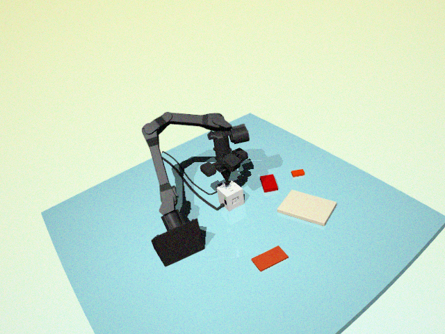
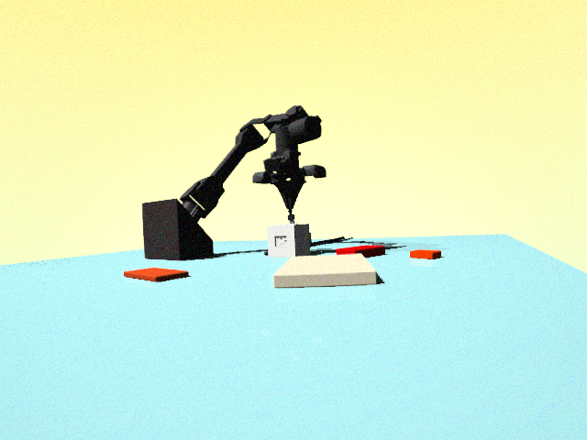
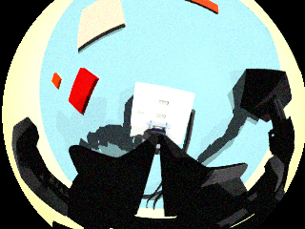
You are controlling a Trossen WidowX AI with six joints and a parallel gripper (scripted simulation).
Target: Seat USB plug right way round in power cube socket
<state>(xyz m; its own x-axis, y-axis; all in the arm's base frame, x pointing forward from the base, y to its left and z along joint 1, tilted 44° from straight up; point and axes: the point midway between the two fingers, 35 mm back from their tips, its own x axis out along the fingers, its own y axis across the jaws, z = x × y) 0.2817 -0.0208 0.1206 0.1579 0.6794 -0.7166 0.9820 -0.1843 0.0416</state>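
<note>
Now: the USB socket 10 mm to the left of my gripper tip and 40 mm below it. The rest, counted from my gripper tip: USB plug (20 mm below); then cream slab (180 mm ahead, 270 mm to the right, 100 mm below); then red block (180 mm ahead, 40 mm to the right, 100 mm below).
</note>
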